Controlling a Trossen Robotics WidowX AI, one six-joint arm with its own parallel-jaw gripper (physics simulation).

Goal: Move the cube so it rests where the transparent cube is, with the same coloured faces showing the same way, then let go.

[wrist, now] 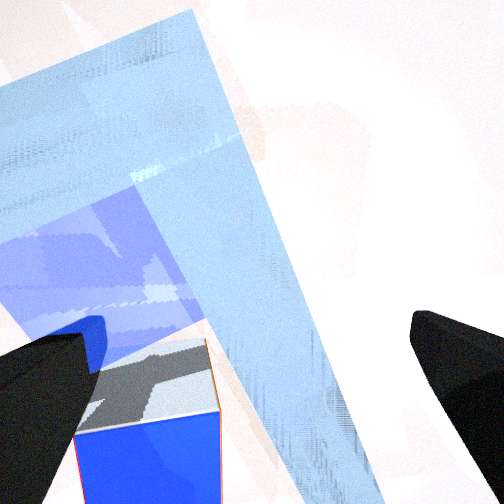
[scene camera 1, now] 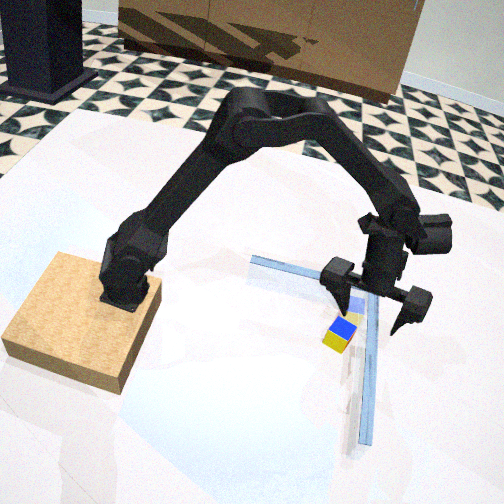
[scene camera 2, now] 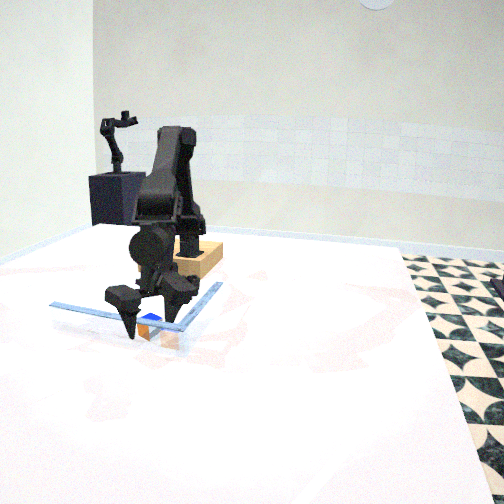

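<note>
The cube (scene camera 1: 341, 335) rests on the white table beside the light blue L-shaped guide (scene camera 1: 369, 340), blue face up and yellow face toward scene camera 1. In the wrist view the cube (wrist: 150, 440) is at the lower left, next to the faint transparent cube (wrist: 90, 270) in the guide's corner. My gripper (scene camera 1: 375, 303) is open and empty, hanging just above and right of the cube. In scene camera 2 the gripper (scene camera 2: 150, 312) hovers over the cube (scene camera 2: 150, 322).
The arm's base stands on a wooden block (scene camera 1: 82, 318) at the left. A dark pedestal (scene camera 1: 42, 45) and a wooden cabinet (scene camera 1: 270, 35) stand on the tiled floor beyond the table.
</note>
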